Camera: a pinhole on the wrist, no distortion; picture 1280 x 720 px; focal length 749.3 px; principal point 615.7 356.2 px. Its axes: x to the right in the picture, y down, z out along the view. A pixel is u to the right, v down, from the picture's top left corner.
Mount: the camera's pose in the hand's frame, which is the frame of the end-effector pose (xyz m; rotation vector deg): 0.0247 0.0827 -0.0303 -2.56 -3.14 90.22
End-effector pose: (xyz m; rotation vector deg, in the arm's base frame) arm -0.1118 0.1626 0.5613 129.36 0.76 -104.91
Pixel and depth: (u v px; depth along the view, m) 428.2 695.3 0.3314
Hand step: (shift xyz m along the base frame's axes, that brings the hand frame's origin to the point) -0.3121 -0.0308 0.0849
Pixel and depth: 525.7 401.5 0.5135
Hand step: -0.4682 -0.1010 -0.0509
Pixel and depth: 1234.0 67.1 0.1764
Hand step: -0.0931 -0.2605 -0.0670
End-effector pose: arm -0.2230 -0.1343 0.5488 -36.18 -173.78 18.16
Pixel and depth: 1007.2 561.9 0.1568
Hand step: 0.0819 0.1114 -0.1542
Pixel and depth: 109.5 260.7 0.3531
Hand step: -0.1283 -0.1848 -0.2851
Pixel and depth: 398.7 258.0 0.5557
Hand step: -0.1256 -0.1498 -0.5010
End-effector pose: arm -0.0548 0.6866 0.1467 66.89 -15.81 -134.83
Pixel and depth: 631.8 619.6 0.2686
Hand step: -0.1094 -0.0381 0.2351
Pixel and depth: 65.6 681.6 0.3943
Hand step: -0.2616 0.2542 0.2506
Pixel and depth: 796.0 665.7 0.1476
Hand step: -0.0263 -0.0810 0.1462
